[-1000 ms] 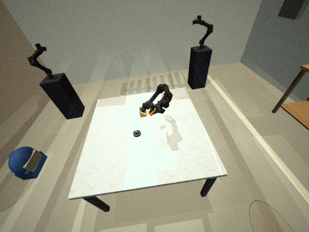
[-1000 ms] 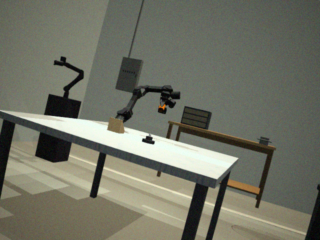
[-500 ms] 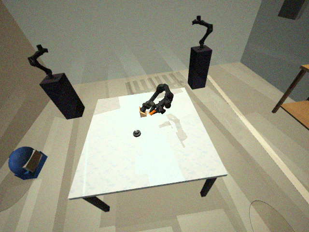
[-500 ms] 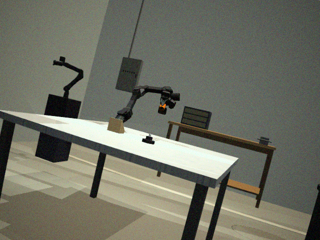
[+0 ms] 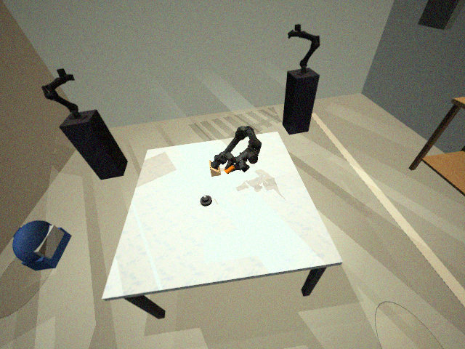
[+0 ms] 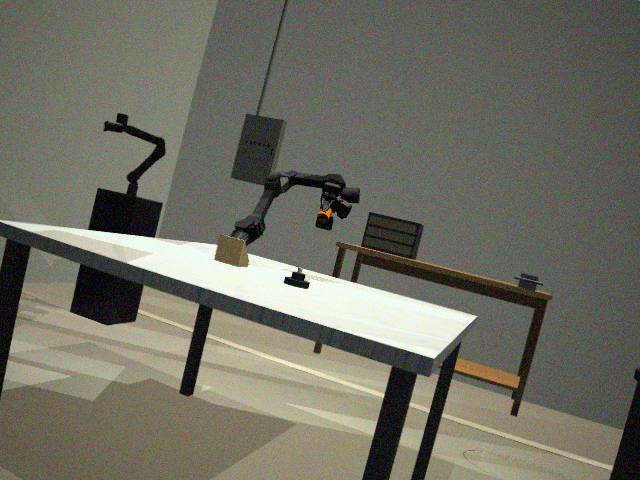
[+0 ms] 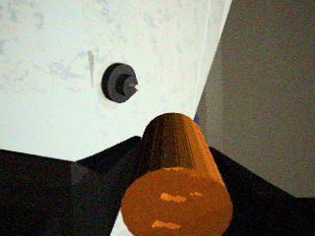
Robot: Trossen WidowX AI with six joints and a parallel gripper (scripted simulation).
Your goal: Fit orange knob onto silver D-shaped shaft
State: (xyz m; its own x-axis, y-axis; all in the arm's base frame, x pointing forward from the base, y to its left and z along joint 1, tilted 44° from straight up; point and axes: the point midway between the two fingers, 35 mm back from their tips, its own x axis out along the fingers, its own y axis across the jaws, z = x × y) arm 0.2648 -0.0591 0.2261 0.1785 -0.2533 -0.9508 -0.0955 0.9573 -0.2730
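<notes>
Now: the orange knob 3 cm to the left of my gripper tip, 2 cm above it and 1 cm behind it. From my gripper tip the other things lie so: round dark pedestal: 21 cm below, 18 cm to the right, 2 cm ahead.
</notes>
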